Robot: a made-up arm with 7 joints. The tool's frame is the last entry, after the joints. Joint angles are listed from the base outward. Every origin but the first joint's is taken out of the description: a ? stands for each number. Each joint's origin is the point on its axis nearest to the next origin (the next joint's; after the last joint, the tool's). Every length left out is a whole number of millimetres.
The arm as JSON. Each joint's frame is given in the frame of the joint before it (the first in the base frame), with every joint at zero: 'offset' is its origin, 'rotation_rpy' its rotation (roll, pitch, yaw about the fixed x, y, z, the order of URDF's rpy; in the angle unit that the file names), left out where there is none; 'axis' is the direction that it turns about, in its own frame. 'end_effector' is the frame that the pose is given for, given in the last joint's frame.
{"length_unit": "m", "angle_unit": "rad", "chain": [
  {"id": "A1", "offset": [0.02, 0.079, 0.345], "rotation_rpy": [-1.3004, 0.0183, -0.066], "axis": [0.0, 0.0, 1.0]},
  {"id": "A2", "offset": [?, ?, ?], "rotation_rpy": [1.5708, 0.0, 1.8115], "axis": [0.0, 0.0, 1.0]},
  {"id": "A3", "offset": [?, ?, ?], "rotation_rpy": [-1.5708, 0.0, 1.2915], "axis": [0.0, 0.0, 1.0]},
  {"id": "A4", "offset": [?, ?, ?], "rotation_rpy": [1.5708, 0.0, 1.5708], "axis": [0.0, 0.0, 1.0]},
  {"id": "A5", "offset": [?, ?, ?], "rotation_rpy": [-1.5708, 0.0, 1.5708], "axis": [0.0, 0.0, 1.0]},
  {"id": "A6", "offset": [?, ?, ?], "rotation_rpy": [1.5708, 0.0, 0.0], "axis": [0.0, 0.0, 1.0]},
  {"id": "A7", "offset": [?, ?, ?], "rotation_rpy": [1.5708, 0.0, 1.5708], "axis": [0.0, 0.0, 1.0]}
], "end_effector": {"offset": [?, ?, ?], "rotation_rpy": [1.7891, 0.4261, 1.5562]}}
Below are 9 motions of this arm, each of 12 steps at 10 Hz.
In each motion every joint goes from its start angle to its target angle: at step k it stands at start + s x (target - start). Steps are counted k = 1, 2, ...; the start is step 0. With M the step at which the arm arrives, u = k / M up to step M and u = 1 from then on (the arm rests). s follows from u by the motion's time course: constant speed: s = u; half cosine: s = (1 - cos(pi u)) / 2; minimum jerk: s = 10 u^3 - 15 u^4 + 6 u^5.
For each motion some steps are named. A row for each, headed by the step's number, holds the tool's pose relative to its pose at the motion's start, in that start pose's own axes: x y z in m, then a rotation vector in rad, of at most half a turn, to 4 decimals.
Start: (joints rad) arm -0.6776 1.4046 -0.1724 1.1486 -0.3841 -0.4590 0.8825
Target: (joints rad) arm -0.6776 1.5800 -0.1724 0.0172 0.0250 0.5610 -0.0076
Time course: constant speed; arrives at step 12
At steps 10, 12:
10: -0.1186 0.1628 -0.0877 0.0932 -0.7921 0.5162
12: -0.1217 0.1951 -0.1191 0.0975 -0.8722 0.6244

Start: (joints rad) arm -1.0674 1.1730 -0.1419 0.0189 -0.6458 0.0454 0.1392
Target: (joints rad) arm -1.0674 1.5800 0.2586 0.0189 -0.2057 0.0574 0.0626
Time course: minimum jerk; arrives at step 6
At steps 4, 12:
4: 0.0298 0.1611 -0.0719 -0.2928 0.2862 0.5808
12: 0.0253 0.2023 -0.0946 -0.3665 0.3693 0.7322

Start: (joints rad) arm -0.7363 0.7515 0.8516 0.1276 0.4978 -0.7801 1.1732
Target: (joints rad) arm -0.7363 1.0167 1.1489 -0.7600 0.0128 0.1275 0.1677
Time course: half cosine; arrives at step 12
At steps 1, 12:
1: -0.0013 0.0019 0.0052 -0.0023 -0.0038 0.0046
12: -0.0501 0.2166 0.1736 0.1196 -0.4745 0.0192

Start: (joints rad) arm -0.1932 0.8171 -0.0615 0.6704 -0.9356 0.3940 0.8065
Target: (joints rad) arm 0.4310 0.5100 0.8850 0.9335 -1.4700 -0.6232 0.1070
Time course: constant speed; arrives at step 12
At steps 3, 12:
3: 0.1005 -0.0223 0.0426 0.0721 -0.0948 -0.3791
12: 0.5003 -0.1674 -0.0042 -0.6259 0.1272 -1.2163

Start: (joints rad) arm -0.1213 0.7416 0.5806 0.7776 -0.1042 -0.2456 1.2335
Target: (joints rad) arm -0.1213 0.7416 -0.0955 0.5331 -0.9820 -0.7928 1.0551
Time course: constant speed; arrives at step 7
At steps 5, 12:
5: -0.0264 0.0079 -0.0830 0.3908 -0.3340 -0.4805
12: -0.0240 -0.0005 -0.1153 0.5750 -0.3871 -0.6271

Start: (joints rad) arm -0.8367 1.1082 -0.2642 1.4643 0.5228 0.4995 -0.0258
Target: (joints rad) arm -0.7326 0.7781 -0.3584 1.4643 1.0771 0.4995 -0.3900
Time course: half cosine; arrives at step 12
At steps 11, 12:
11: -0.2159 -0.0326 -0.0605 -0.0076 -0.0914 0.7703
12: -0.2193 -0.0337 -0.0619 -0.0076 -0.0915 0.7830

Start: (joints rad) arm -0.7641 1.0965 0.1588 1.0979 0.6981 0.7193 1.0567
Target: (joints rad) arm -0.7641 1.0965 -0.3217 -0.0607 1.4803 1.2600 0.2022
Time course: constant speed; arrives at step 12
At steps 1, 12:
1: 0.0105 0.0255 -0.0026 -0.0640 0.0041 -0.0137
12: 0.2299 0.1887 -0.1389 -0.3989 0.1206 -0.4395

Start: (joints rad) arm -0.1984 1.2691 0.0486 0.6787 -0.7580 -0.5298 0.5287
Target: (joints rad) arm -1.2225 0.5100 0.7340 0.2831 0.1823 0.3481 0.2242
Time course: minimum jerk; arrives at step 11
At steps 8, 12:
8: -0.2206 0.1092 0.0240 0.0471 -0.0276 -0.5054
12: -0.2447 0.1372 0.0213 0.0950 -0.0136 -0.5870

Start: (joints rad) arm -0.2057 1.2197 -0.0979 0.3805 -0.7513 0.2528 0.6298
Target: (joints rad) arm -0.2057 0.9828 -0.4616 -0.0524 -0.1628 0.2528 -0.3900
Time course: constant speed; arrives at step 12
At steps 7, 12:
7: -0.1079 -0.0950 -0.0828 0.1668 -0.7897 0.4835
12: -0.1548 -0.1524 -0.1658 0.2796 -1.3088 0.8481

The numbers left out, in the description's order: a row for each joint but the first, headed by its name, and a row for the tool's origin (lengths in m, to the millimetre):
A2: 0.025 0.02 0.0
A3: 0.321 -0.06 0.0
A4: 0.023 -0.017 0.0
A5: -0.229 -0.029 0.0
A6: 0.015 -0.007 0.0
A7: 0.046 0.044 0.0
tool: 0.013 -0.011 0.0

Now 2 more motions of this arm.
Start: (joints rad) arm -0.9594 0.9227 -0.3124 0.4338 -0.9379 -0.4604 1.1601
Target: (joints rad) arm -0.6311 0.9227 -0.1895 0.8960 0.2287 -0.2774 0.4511
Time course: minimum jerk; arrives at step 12
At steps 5, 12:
5: 0.0657 -0.0296 0.0041 -0.0811 -0.2342 0.5122
12: 0.2477 -0.0636 -0.0017 0.2044 -0.4805 1.6150

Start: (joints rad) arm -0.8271 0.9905 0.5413 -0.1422 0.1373 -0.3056 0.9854
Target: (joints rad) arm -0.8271 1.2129 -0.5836 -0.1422 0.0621 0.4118 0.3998
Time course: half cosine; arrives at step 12
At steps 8, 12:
8: -0.0840 -0.0637 -0.1780 0.8258 -0.9602 0.4709
12: -0.0615 -0.0658 -0.2515 1.0727 -1.2784 0.7074

